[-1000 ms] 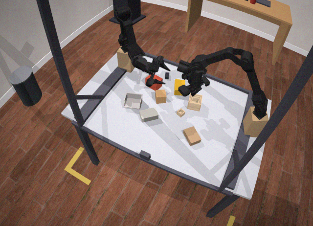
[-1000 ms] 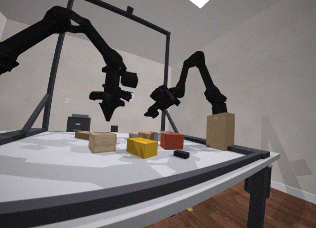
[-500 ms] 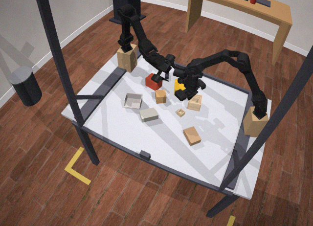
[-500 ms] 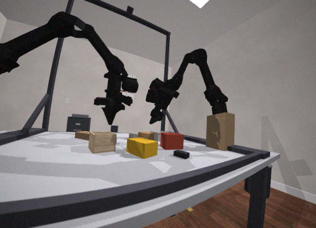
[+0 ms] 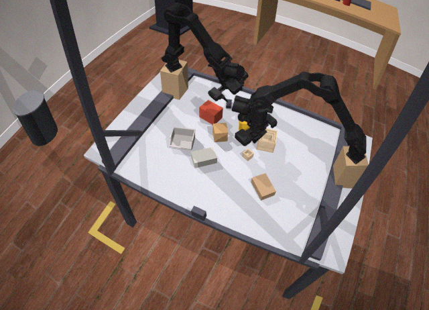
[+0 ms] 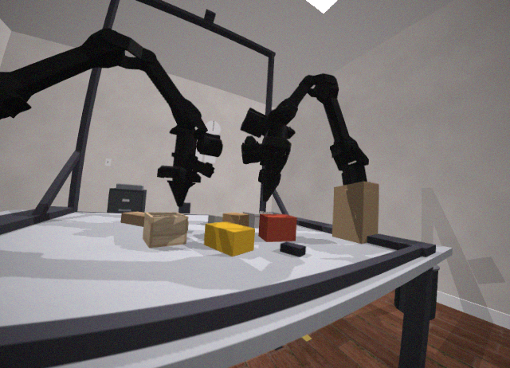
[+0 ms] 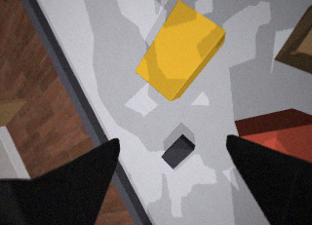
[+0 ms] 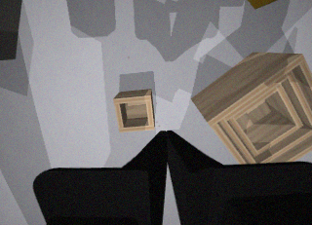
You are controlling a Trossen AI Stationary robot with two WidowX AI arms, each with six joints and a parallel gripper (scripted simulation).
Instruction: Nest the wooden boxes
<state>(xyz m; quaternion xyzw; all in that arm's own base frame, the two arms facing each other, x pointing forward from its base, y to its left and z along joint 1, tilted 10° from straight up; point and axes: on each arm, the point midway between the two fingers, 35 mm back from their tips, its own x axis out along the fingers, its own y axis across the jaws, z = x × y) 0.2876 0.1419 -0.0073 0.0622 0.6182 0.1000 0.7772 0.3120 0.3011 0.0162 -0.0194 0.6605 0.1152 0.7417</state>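
The tan cube is 140 mm behind my left hand, 120 mm below it and 40 mm to the right of it. From my left hand the other things lie so: red block 120 mm below, 60 mm to the left, 60 mm behind; white tray 260 mm behind, 130 mm below, 70 mm to the left; black block 140 mm below, 60 mm ahead, 40 mm to the left.
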